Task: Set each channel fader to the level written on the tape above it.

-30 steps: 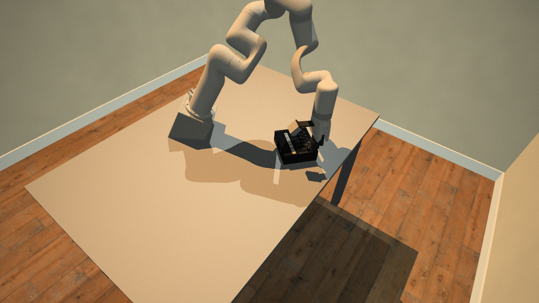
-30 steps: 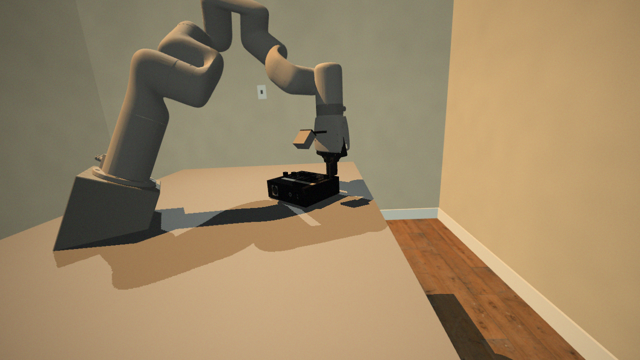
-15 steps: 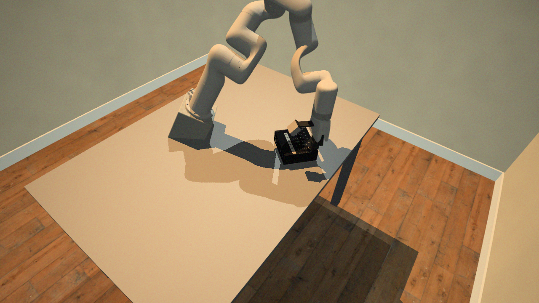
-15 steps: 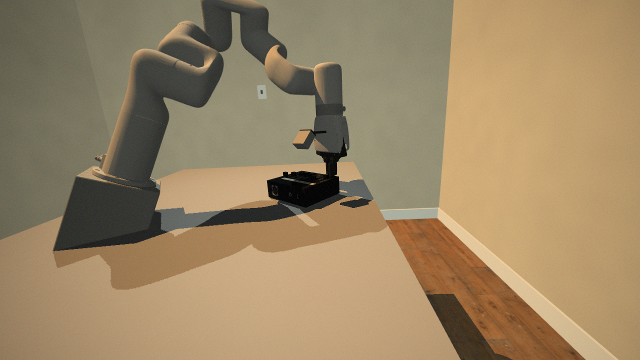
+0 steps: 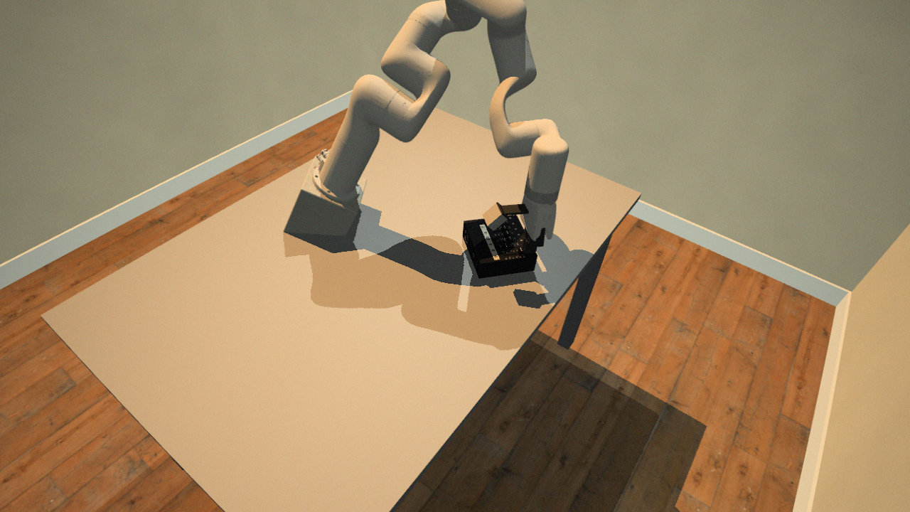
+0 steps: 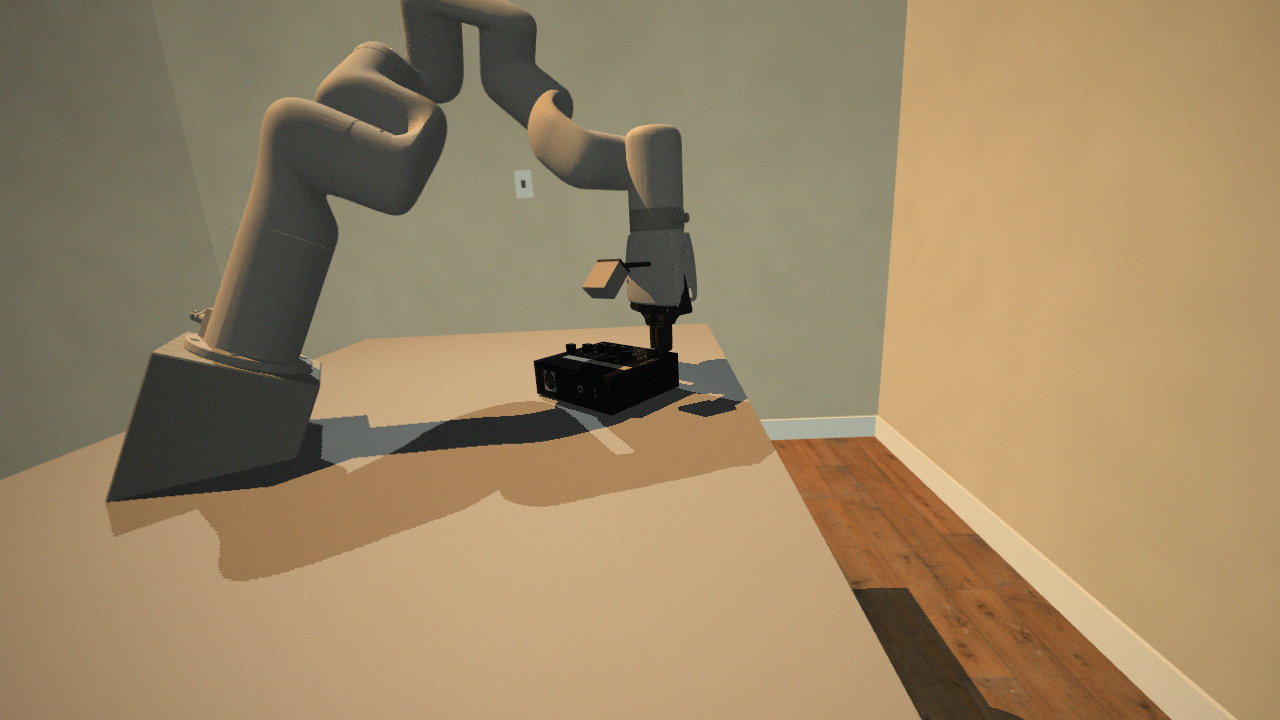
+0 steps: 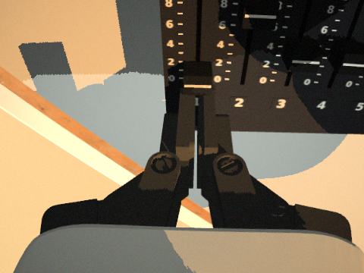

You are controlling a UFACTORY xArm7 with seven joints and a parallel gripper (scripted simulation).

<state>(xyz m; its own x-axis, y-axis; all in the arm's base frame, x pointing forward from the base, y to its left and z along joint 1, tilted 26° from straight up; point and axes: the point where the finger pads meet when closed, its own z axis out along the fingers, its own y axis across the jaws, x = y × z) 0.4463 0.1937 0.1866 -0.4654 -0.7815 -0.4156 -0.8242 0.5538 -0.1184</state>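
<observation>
Right now the channel 2 fader cap is 50 mm behind my hand, 40 mm to the right of it and 10 mm below it. Round my hand: channel 1 fader cap (10 mm behind, 20 mm to the right, 10 mm below); channel 4 fader cap (70 mm behind, 10 mm below); channel 3 fader cap (60 mm behind, 10 mm to the right, 10 mm below).
</observation>
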